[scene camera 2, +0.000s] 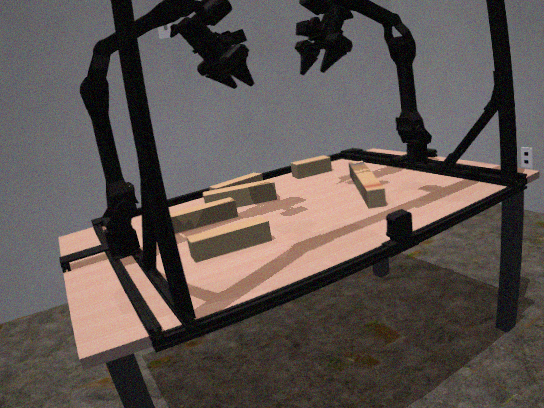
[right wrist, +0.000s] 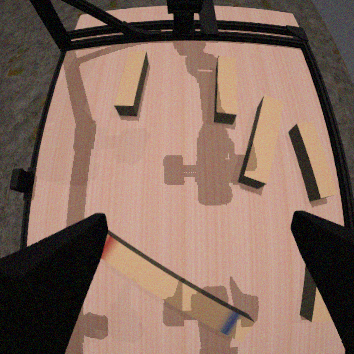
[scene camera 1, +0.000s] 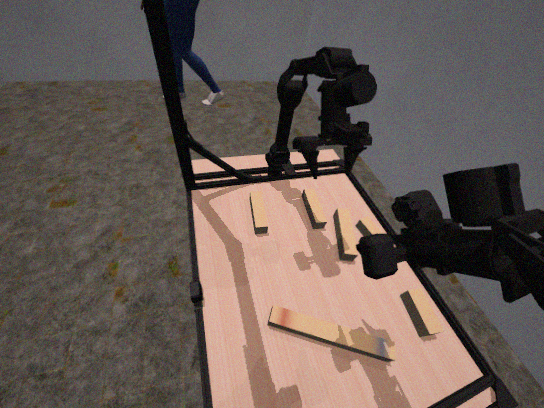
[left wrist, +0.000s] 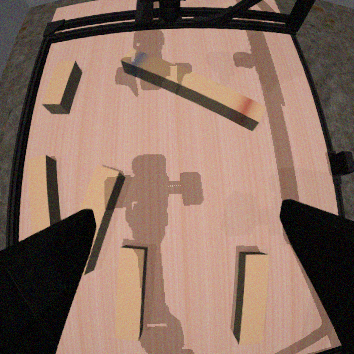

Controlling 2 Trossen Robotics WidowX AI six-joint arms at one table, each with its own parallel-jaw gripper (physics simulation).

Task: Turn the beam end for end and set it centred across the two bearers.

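Frame: origin at the left arm's base, x down, y ahead, z right, level; metres.
Seen in the pictures: left gripper, between the fingertips: (scene camera 2: 244, 86) (scene camera 1: 331, 177) (left wrist: 189, 214); right gripper, between the fingertips: (scene camera 2: 311, 73) (right wrist: 201, 222); left arm's base, origin of its link: (scene camera 2: 124, 252) (right wrist: 183, 26) (scene camera 1: 274, 171); right arm's base, origin of its link: (scene camera 2: 418, 161) (left wrist: 169, 14).
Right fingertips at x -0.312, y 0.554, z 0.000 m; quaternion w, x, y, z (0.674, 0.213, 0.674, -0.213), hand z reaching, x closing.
Observation:
Pixels of each thing's top centre, then the offset from my right fingertips to it.
- long beam, centre of its top: (right wrist: 166, 287) (left wrist: 190, 79) (scene camera 2: 364, 173) (scene camera 1: 332, 332) dy +0.101, dx +0.287, dz +0.037 m
- long block, centre of its top: (left wrist: 88, 218) (right wrist: 265, 134) (scene camera 2: 238, 187) (scene camera 1: 347, 229) dy -0.184, dx +0.281, dz -0.164 m
- shorter block, centre of its top: (right wrist: 326, 289) (left wrist: 58, 80) (scene camera 2: 310, 160) (scene camera 1: 425, 309) dy +0.128, dx +0.284, dz -0.268 m
The long beam (scene camera 1: 320, 331) (scene camera 2: 368, 184) (left wrist: 210, 91) (right wrist: 145, 270) lies slantwise on the table, with a red band near one end and a blue band near the other. In scene camera 1 the red end is at the left. Two roughly parallel blocks look like the bearers: one (scene camera 1: 259, 212) (scene camera 2: 230, 241) (left wrist: 255, 295) (right wrist: 131, 82) and the other (scene camera 1: 315, 209) (scene camera 2: 207, 214) (left wrist: 130, 295) (right wrist: 227, 90). My left gripper (scene camera 1: 332, 172) (scene camera 2: 243, 84) (left wrist: 189, 214) is open and empty, high above the table. My right gripper (scene camera 2: 313, 72) (right wrist: 201, 222) is open and empty, also high up.
A long block (scene camera 1: 346, 235) (scene camera 2: 242, 192) (right wrist: 265, 140) lies slanted beside the bearers, next to another block (left wrist: 40, 190) (right wrist: 312, 160). A shorter block (scene camera 1: 424, 310) (scene camera 2: 311, 167) (left wrist: 62, 85) lies near the table's edge. A dark post (scene camera 1: 167, 90) rises at one corner. A person's legs (scene camera 1: 200, 72) show behind.

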